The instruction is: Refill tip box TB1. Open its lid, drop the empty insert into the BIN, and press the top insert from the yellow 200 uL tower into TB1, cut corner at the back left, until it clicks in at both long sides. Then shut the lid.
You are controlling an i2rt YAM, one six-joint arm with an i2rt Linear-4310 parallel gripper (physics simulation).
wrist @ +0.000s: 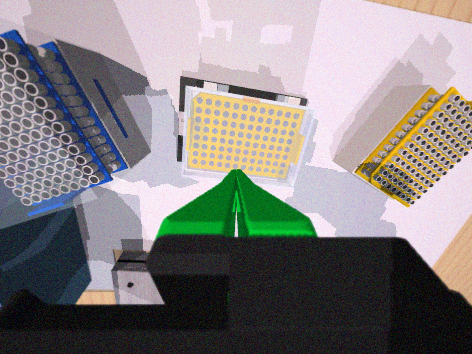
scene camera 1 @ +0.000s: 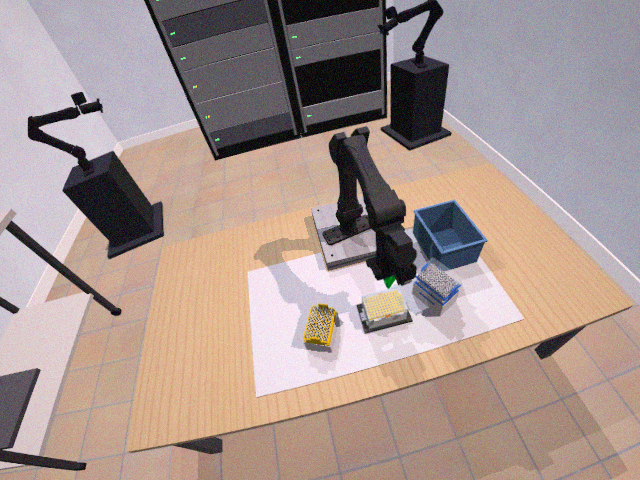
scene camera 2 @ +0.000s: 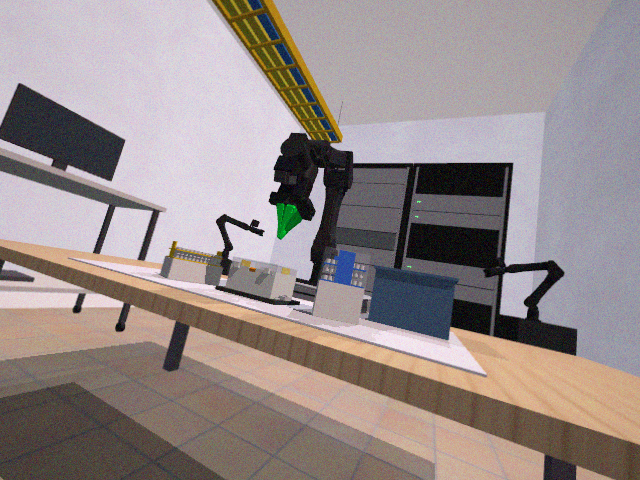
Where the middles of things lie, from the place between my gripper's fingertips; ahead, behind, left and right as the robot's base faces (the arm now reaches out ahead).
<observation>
Now: hand 10 mm short of the clear lid (scene camera 1: pixel 387 302), 10 mm to the left of it and 70 mm above it. The rest, counted from my hand: blue bin (scene camera 2: pixel 419 302) (120 mm behind, 330 mm to the left, 80 mm below); 200 uL tower (scene camera 2: pixel 341 284) (40 mm ahead, 160 mm to the left, 80 mm below).
</observation>
